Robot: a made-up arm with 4 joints.
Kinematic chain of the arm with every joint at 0, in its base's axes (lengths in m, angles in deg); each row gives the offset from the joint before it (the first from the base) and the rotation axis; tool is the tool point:
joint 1: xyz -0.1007 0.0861 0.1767 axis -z
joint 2: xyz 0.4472 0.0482 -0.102 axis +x
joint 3: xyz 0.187 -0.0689 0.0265 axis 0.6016 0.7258 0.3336
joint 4: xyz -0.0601 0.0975 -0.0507 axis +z
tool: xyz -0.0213 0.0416 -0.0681
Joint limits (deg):
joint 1: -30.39..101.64
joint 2: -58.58..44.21
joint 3: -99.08..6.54
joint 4: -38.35..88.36
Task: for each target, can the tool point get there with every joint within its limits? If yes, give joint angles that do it. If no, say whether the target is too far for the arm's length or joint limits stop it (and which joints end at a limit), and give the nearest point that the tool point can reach.
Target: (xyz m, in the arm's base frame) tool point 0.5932 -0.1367 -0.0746
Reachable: yes | joints 23.92 24.78 -61.96 -11.74
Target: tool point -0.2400 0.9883 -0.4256
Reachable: no: too far | nearest point 0.3347 0.5333 -0.0148 | short by 0.840 m
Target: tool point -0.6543 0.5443 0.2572
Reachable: no: joint limits stop it (at a limit: joint 1, joint 2, joint 3) | nearest point 0.2774 0.4738 0.0626 | short by 0.954 m
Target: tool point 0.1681 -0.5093 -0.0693
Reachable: yes | joints 63.37 -23.40 -45.16 29.65
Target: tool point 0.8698 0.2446 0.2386
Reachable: no: too far | nearest point 0.6897 0.2152 0.1414 | short by 0.207 m
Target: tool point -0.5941 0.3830 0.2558
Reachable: no: joint limits stop it (at a limit: joint 1, joint 2, joint 3) | nearest point 0.2767 0.4692 0.0589 | short by 0.897 m
